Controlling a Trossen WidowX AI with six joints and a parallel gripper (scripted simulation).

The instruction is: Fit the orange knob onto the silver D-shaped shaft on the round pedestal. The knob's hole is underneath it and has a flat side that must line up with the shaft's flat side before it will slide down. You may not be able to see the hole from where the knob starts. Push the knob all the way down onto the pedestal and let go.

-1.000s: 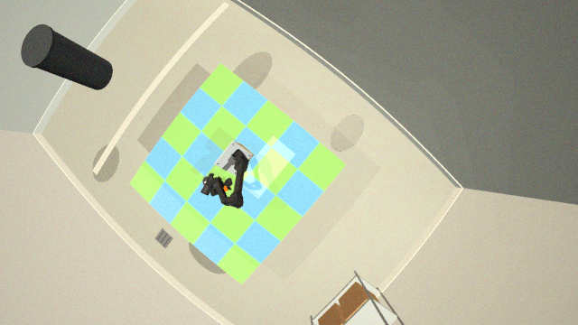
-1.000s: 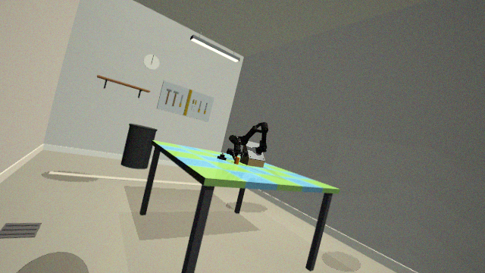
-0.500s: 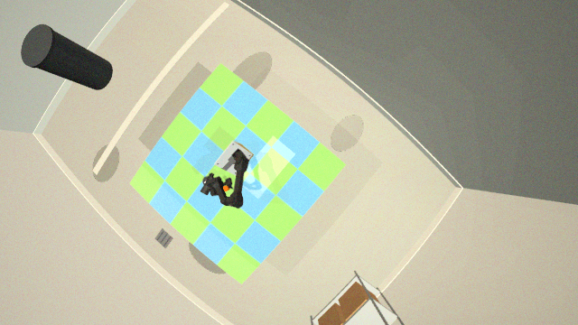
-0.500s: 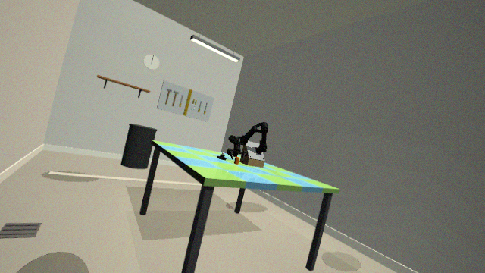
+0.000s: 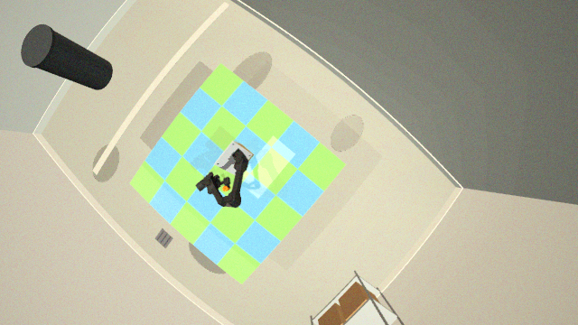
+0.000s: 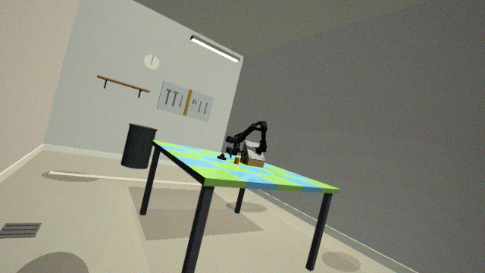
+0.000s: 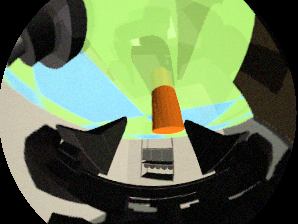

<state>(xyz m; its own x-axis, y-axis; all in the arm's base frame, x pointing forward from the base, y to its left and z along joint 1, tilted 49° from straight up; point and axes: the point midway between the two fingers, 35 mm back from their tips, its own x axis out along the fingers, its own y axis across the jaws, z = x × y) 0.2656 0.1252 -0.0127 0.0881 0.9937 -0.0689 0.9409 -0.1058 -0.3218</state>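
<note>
My gripper tip is now 1 cm to the left of the orange knob and 1 cm past it. Also, from my gripper tip: dark pedestal: 15 cm to the right, 6 cm ahead, 1 cm below.
</note>
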